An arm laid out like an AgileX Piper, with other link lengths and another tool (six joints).
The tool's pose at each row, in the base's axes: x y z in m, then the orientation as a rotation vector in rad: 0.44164, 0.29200, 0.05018, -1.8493, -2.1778, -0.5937; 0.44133, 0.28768, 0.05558, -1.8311, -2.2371, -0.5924; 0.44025, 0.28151, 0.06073, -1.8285, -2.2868, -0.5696; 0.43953, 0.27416, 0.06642, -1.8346, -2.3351, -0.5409; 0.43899, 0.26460, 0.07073, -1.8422, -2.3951, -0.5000; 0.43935, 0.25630, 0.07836, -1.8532, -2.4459, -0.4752; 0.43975, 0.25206, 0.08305, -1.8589, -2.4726, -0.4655; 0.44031, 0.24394, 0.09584, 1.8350, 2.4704, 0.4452; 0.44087, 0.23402, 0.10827, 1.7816, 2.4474, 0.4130; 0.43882, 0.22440, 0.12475, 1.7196, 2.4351, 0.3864; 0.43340, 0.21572, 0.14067, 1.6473, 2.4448, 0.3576; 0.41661, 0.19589, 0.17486, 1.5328, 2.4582, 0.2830; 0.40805, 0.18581, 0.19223, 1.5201, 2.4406, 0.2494
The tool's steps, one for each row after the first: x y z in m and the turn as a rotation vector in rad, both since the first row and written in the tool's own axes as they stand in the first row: -0.00152, 0.00002, -0.00675, -0.0092, -0.0253, -0.0404; -0.00464, -0.00099, -0.01417, -0.0097, -0.0602, -0.0666; -0.00866, -0.00171, -0.02255, -0.0109, -0.1011, -0.0878; -0.01525, -0.00274, -0.03066, -0.0104, -0.1536, -0.1133; -0.01949, -0.00221, -0.04110, -0.0187, -0.1977, -0.1340; -0.02136, -0.00160, -0.04712, -0.0253, -0.2199, -0.1451; -0.02331, -0.00003, -0.06207, -0.0432, -0.2604, -0.1644; -0.02701, 0.00126, -0.07750, -0.0614, -0.3098, -0.1926; -0.02826, 0.00068, -0.09664, -0.0766, -0.3527, -0.2292; -0.02831, -0.00318, -0.11517, -0.0785, -0.3865, -0.2775; -0.02852, -0.01664, -0.15594, -0.0667, -0.4542, -0.3538; -0.02863, -0.02352, -0.17666, -0.0660, -0.4868, -0.3577
